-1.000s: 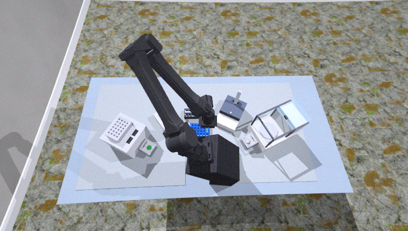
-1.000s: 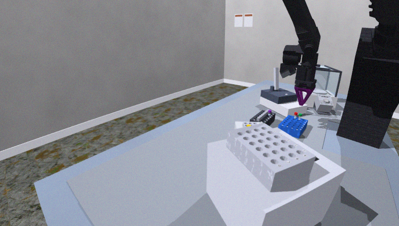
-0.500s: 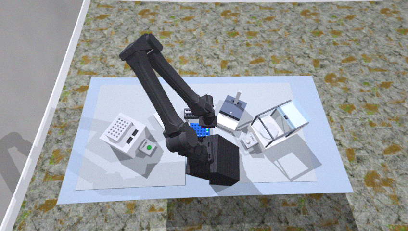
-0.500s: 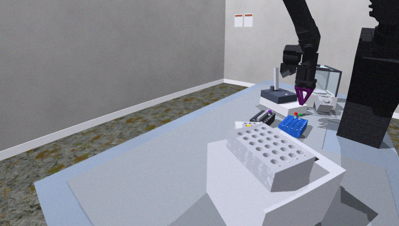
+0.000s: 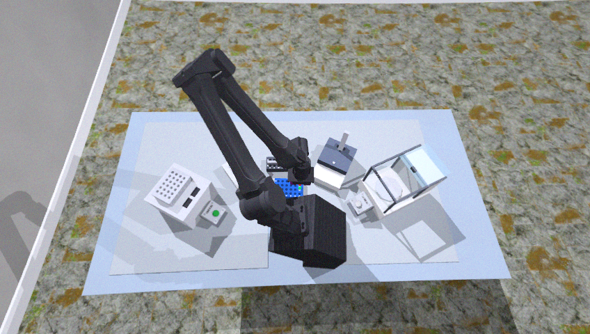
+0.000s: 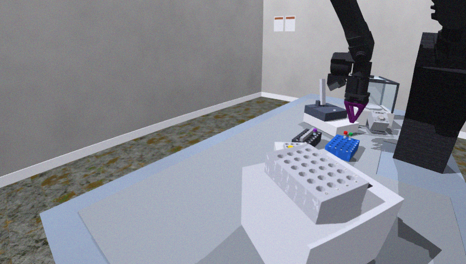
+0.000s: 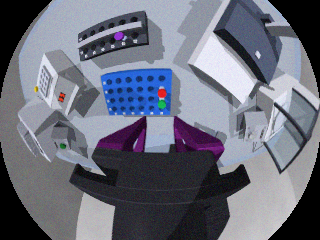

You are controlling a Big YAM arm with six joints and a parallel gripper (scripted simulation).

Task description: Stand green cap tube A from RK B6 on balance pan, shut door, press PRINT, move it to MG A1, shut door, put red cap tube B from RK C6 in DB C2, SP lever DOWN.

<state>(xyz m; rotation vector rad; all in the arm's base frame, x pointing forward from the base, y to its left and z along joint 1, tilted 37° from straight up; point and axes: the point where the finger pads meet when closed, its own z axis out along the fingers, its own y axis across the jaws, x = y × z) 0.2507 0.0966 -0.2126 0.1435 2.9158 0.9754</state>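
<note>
The blue rack RK lies 10 mm ahead of my hand, 40 mm to the left of it and 90 mm below it. Round my hand: magnet block: 130 mm ahead, 80 mm to the left, 80 mm below; white print key: 90 mm behind, 240 mm to the right, 40 mm below; SP lever: 180 mm ahead, 200 mm to the right, 40 mm above.
</note>
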